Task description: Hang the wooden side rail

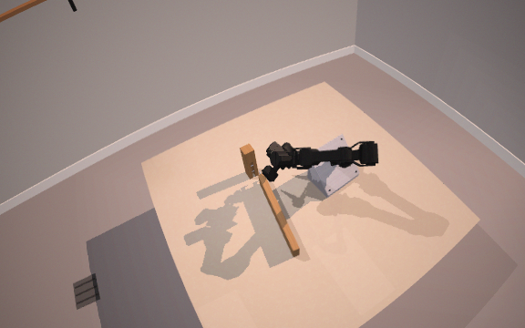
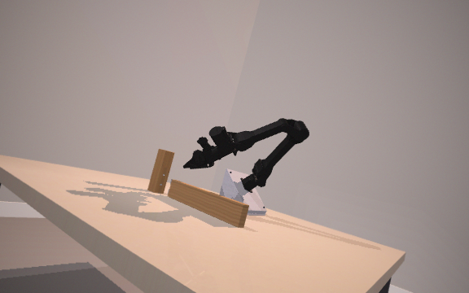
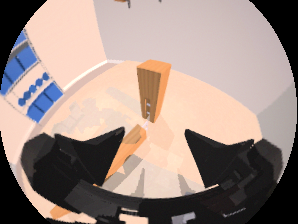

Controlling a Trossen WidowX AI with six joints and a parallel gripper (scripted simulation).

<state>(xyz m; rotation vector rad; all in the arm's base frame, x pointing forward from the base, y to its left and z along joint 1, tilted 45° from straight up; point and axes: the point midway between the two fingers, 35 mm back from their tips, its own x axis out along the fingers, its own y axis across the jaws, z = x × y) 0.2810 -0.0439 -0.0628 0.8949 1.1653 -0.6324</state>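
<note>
Right now my gripper tip is 80 mm to the left of the headboard post, 60 mm short of it and 40 mm above it.
</note>
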